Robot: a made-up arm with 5 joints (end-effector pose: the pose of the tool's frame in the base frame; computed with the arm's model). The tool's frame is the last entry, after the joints.
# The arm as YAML. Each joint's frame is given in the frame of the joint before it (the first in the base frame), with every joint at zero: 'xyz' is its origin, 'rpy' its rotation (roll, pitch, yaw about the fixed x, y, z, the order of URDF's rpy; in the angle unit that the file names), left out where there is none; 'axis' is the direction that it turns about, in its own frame. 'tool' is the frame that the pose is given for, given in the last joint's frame.
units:
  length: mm
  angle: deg
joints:
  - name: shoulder
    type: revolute
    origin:
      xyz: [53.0, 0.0, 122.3]
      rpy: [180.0, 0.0, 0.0]
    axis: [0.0, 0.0, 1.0]
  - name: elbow
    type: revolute
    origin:
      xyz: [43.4, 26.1, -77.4]
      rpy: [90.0, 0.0, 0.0]
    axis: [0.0, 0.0, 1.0]
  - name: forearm
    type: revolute
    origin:
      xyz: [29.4, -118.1, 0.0]
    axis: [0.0, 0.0, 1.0]
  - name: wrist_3
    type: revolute
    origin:
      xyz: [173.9, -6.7, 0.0]
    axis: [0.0, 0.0, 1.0]
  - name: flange
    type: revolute
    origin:
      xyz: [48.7, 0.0, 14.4]
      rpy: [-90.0, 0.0, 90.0]
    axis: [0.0, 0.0, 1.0]
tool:
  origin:
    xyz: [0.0, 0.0, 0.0]
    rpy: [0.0, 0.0, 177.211]
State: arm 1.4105 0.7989 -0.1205 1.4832 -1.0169
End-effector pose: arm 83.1 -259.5 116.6 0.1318 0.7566 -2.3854
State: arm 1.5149 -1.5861 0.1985 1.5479 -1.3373
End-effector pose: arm 41.2 1.3 391.7 -0.1241 -1.9218 -2.2459
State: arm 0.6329 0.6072 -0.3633 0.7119 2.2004
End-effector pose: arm 314.9 -206.6 204.6 -0.6658 -0.1201 1.4667
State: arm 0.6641 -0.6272 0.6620 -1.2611 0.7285
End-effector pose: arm 194.1 -125.3 359.1 -1.7413 -2.1890 0.0038
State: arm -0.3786 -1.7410 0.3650 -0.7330 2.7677
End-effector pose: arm -13.2 -38.9 422.4 2.7784 1.1766 0.8319
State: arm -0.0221 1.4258 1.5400 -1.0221 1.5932
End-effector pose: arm 30.0 -12.2 105.3 0.2852 0.2994 1.5468
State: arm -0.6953 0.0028 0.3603 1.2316 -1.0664
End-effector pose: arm 242.4 142.8 213.5 -0.0189 0.0149 -0.4198
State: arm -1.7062 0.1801 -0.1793 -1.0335 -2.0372
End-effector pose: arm 25.1 291.2 359.0 2.4730 0.8340 -0.1358
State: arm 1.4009 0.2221 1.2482 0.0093 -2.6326
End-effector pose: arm 62.9 -126.8 87.6 -0.0672 0.0903 2.1992
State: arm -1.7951 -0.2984 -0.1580 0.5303 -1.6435
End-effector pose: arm 11.4 235.1 400.3 1.4751 0.2575 0.0829
